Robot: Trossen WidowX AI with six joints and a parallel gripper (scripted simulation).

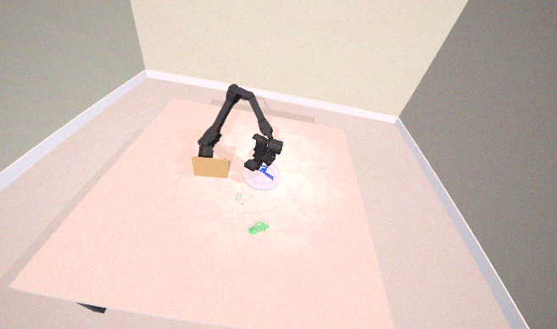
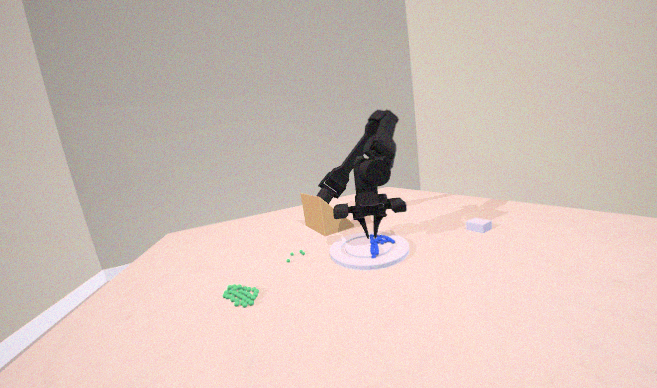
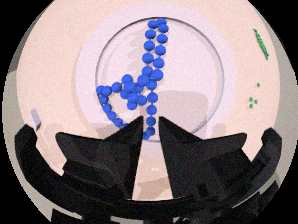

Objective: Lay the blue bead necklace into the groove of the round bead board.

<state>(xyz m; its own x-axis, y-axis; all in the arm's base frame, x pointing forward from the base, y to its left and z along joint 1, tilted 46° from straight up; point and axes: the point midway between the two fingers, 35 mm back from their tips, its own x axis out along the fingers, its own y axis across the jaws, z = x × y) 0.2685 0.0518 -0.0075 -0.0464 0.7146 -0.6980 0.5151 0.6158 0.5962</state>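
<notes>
My gripper tip is 3 cm short of the round white bead board, 3 cm to the left of it and 1 cm above it. The rest, counted from my gripper tip: small grey block: 13 cm ahead, 26 cm to the left.
</notes>
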